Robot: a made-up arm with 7 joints.
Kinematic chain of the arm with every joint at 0, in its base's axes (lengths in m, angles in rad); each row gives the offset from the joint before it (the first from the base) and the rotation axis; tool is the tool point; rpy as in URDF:
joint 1: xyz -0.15 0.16 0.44 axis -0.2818 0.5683 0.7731
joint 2: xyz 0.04 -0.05 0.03 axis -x
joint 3: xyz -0.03 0 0 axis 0.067 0.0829 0.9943
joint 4: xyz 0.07 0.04 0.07 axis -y
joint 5: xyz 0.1 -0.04 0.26 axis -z
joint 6: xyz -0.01 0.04 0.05 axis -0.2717 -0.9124 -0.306
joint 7: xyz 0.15 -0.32 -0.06 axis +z
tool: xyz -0.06 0.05 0.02 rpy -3.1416 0 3.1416
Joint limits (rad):
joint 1: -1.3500..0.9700
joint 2: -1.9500..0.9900
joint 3: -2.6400..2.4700
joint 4: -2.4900..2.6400
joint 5: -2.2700..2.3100
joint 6: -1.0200..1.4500
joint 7: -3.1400..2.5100
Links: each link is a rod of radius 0.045 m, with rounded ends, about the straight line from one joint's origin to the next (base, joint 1, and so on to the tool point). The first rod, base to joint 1, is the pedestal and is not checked.
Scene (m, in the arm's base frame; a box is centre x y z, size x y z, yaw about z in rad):
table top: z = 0
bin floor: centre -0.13 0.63 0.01 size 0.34 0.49 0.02 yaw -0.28
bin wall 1: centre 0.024 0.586 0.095 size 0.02 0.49 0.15 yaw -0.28
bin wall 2: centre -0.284 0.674 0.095 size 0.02 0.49 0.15 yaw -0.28
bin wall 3: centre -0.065 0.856 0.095 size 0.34 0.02 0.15 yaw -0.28
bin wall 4: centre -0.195 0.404 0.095 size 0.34 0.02 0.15 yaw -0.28
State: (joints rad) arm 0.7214 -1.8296 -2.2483 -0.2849 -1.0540 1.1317 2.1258
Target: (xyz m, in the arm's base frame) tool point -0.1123 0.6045 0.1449
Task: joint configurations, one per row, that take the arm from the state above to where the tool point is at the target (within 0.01 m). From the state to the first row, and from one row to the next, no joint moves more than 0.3 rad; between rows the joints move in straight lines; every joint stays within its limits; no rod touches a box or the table.
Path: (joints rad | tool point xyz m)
1: 0.6763 -1.5471 -2.2918 -0.0882 -0.9919 1.1671 2.1685 | -0.2255 -0.5556 0.6481
2: 0.6312 -1.2647 -2.3353 0.1085 -0.9299 1.2024 2.2112 | -0.1210 -0.4561 0.8787
3: 0.5861 -0.9822 -2.3789 0.3052 -0.8678 1.2378 2.2539 | -0.0804 -0.2461 1.0666
4: 0.5410 -0.6998 -2.4224 0.5019 -0.8057 1.2732 2.2966 | -0.0943 0.0341 1.1548
5: 0.4959 -0.4173 -2.4659 0.6986 -0.7437 1.3085 2.3392 | -0.1373 0.3266 1.1127
6: 0.4508 -0.1349 -2.5094 0.8953 -0.6816 1.3439 2.3819 | -0.1787 0.5693 0.9439
7: 0.4057 0.1476 -2.5530 1.0920 -0.6195 1.3793 2.4246 | -0.1932 0.7104 0.6852
8: 0.3606 0.4300 -2.5965 1.2887 -0.5575 1.4146 2.4673 | -0.1695 0.7216 0.3969
9: 0.3155 0.7125 -2.6400 1.4854 -0.4954 1.4500 2.5100 | -0.1123 0.6045 0.1449

